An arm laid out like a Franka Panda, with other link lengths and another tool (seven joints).
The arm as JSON. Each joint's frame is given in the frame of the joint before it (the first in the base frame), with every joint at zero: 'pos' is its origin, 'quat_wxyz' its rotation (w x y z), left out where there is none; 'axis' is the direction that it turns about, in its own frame. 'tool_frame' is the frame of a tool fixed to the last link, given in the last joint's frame.
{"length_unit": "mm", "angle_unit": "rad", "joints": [
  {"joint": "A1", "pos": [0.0, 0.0, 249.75], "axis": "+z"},
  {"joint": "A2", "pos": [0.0, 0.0, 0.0], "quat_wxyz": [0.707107, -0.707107, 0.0, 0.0], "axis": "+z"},
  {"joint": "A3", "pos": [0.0, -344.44, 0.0], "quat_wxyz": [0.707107, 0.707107, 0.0, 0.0], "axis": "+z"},
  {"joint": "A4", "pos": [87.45, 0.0, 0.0], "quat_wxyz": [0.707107, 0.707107, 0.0, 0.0], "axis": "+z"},
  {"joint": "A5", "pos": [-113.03, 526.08, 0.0], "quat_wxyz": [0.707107, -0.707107, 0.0, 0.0], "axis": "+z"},
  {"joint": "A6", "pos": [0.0, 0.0, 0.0], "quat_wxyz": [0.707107, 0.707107, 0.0, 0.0], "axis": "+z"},
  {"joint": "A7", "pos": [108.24, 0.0, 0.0], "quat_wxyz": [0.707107, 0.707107, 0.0, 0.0], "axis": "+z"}
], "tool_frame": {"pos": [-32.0, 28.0, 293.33], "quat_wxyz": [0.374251, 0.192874, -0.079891, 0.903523]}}
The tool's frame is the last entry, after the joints.
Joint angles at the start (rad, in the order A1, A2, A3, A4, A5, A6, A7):
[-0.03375 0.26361 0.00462 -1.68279 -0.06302 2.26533 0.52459]
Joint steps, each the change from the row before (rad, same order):
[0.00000 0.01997 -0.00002 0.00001 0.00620 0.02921 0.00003]
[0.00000 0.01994 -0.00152 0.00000 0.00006 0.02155 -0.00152]
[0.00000 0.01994 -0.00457 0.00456 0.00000 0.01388 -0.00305]
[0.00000 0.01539 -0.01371 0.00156 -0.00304 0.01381 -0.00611]
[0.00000 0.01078 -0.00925 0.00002 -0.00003 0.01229 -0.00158]
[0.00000 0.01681 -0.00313 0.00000 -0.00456 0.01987 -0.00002]
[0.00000 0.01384 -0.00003 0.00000 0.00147 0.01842 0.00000]
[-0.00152 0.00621 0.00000 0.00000 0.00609 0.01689 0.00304]
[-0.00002 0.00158 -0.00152 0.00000 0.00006 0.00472 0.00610]
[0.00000 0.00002 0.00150 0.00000 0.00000 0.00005 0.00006]
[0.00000 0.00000 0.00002 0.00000 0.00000 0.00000 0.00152]
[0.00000 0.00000 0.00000 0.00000 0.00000 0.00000 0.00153]
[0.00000 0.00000 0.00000 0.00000 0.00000 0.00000 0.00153]
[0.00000 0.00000 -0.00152 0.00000 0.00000 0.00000 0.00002]
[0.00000 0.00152 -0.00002 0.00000 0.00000 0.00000 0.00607]
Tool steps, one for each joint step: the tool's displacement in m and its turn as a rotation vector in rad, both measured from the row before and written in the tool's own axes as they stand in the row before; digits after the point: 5 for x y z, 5 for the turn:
[0.00321 0.00141 0.01406 -0.00139 -0.01040 0.00416]
[0.00638 -0.00032 0.01318 -0.00004 -0.00150 -0.00112]
[0.00639 -0.00307 0.01117 0.00145 0.00223 -0.00068]
[0.00832 -0.01108 0.00821 0.00951 0.00345 -0.00212]
[0.00580 -0.00694 0.00620 0.00713 0.00051 0.00232]
[0.00614 -0.00221 0.01060 0.00414 -0.00151 -0.00391]
[0.00376 0.00099 0.00909 0.00005 -0.00480 0.00024]
[-0.00044 -0.00059 0.00448 0.00282 -0.01121 0.00817]
[0.00011 -0.00111 0.00102 0.00451 -0.00270 0.00587]
[-0.00039 0.00124 0.00015 -0.00129 -0.00037 -0.00057]
[-0.00001 0.00008 0.00000 0.00060 0.00000 0.00138]
[0.00000 0.00006 0.00000 0.00062 0.00000 0.00140]
[0.00000 0.00006 0.00000 0.00062 0.00000 0.00140]
[0.00039 -0.00125 -0.00014 0.00135 0.00035 0.00065]
[0.00102 0.00048 0.00087 0.00208 0.00146 0.00564]

